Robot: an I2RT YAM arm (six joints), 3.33 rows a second.
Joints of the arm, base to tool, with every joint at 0 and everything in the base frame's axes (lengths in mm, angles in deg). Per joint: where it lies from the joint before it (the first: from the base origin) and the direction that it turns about. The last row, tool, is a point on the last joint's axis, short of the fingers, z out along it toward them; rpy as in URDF.
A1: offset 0 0 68 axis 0 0 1
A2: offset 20 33.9 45.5 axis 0 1 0
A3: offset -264 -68.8 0 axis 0 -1 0
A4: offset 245 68.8 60 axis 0 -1 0
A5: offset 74 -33.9 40.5 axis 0 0 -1
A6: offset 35.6 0 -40.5 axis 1 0 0
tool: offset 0 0 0 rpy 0 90 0
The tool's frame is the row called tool.
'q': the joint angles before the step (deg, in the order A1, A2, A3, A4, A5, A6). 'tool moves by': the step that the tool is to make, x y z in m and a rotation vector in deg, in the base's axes. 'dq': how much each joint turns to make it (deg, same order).
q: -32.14, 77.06, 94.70, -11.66, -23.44, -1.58
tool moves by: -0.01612, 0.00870, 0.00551, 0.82, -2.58, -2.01
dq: 0.02, -3.41, -2.12, 1.19, 2.28, 1.94
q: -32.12, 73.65, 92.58, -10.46, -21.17, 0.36
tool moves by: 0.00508, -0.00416, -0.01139, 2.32, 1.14, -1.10
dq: -0.02, 0.15, -2.08, 0.48, 1.25, 1.29
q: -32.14, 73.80, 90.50, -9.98, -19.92, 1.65
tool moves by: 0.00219, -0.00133, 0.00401, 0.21, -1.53, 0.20
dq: 0.00, 0.70, 0.77, 1.48, -0.07, 1.07
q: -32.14, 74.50, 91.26, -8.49, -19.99, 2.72
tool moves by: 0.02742, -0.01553, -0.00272, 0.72, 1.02, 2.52
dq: 0.00, 6.21, 4.44, 0.68, -2.49, 0.43
